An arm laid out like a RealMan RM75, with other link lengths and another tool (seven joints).
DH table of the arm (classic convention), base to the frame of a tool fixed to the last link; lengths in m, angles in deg. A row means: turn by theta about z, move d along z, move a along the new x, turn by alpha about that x. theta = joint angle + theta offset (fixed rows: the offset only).
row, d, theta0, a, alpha
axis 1, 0.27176, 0.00, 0.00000, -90.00
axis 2, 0.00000, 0.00, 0.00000, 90.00
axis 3, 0.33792, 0.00, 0.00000, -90.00
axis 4, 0.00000, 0.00, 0.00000, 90.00
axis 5, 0.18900, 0.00, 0.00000, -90.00
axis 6, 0.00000, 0.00, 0.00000, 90.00
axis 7, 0.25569, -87.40, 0.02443, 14.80
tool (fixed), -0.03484, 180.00, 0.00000, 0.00
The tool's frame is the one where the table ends.
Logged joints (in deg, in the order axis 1, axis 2, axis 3, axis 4, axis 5, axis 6, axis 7), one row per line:
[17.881 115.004 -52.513 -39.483 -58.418 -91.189 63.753]
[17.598 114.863 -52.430 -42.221 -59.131 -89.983 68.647]
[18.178 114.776 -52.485 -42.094 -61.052 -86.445 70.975]
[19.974 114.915 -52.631 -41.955 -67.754 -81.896 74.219]
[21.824 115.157 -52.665 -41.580 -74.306 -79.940 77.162]
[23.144 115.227 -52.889 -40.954 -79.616 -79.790 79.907]
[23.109 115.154 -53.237 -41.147 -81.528 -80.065 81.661]
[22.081 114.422 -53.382 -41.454 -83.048 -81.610 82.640]
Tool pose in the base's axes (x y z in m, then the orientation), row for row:
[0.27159 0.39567 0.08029 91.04 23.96 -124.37]
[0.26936 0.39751 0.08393 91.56 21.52 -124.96]
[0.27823 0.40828 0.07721 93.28 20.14 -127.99]
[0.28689 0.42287 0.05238 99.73 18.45 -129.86]
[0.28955 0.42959 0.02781 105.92 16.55 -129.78]
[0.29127 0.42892 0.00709 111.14 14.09 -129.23]
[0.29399 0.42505 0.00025 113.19 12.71 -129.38]
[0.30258 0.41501 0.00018 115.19 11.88 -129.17]
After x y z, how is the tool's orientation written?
As angles about the fixed x, y, z axes (roll, pitch, yaw), in degrees.
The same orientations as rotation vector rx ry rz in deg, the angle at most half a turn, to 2 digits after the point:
[73.20 -88.53 -108.81]
[70.68 -90.47 -107.34]
[68.21 -95.53 -107.27]
[67.72 -104.81 -102.92]
[68.14 -111.75 -96.93]
[68.11 -116.90 -90.63]
[67.44 -119.15 -87.91]
[67.58 -120.95 -85.43]

